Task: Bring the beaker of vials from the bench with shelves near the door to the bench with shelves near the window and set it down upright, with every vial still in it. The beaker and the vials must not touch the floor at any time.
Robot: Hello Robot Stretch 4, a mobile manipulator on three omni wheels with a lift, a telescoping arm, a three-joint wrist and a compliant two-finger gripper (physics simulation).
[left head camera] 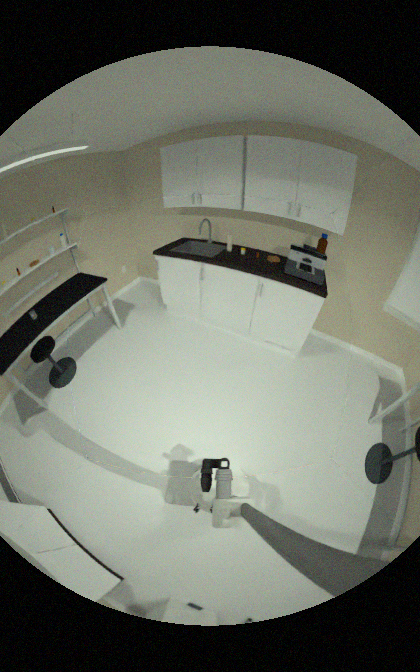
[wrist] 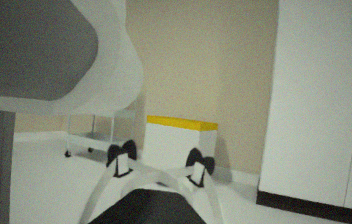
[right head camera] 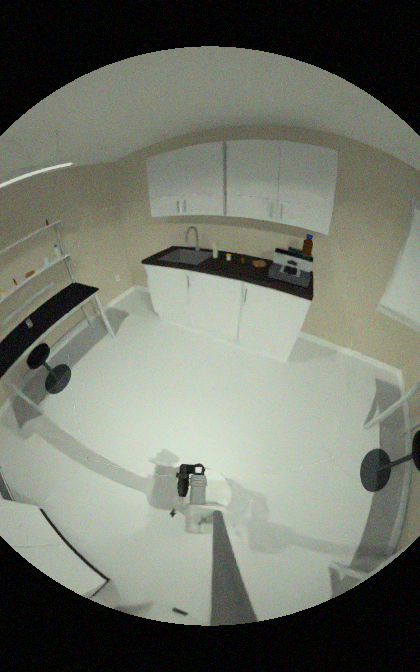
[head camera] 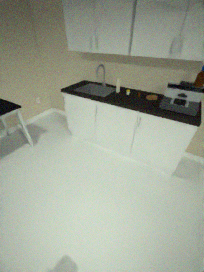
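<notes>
A small greyish beaker (left head camera: 33, 314) (right head camera: 29, 322) stands on the black top of the bench with shelves (left head camera: 75, 290) (right head camera: 70, 295) at the left; its vials are too small to make out. The near corner of this bench (head camera: 7, 106) also shows in the head view. At the right edge, the white legs of another bench (left head camera: 395, 406) (right head camera: 392, 411) show; its top is out of view. My gripper (wrist: 161, 156) (left head camera: 204, 509) is open and empty, with its two dark fingertips well apart, low over the floor and far from the beaker.
A sink counter (head camera: 131, 99) (left head camera: 240, 262) (right head camera: 225, 270) stands at the back. Black stools (left head camera: 62, 372) (left head camera: 378, 463) stand by the left and right benches. The wrist view shows a yellow-topped white bin (wrist: 172, 142), a wheeled cart (wrist: 90, 139) and a white cabinet (wrist: 310, 110).
</notes>
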